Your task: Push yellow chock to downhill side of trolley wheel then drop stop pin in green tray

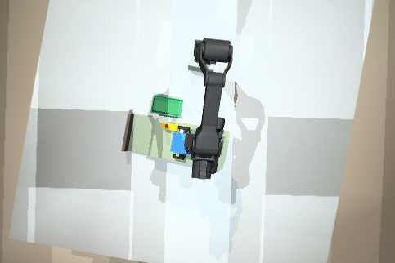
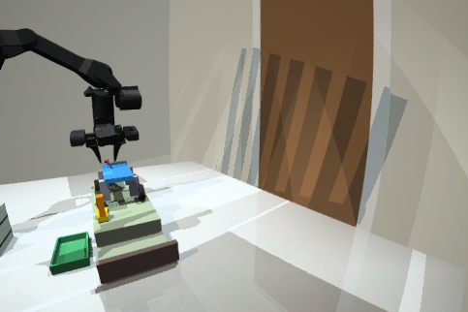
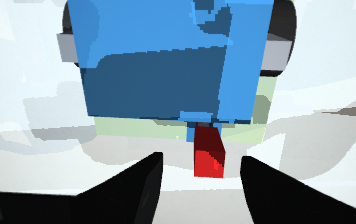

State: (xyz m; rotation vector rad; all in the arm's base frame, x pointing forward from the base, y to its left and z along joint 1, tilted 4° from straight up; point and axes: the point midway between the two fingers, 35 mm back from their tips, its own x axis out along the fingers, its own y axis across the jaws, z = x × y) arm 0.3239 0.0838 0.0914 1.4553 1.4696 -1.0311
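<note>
My gripper tip is 3 cm above the red-headed stop pin and 1 cm to the right of it. The rest, counted from my gripper tip: yellow chock: 17 cm to the right, 8 cm below, 4 cm behind; then blue trolley: 8 cm to the right, 5 cm below, 2 cm ahead; then green tray: 21 cm to the right, 17 cm below, 11 cm behind.
</note>
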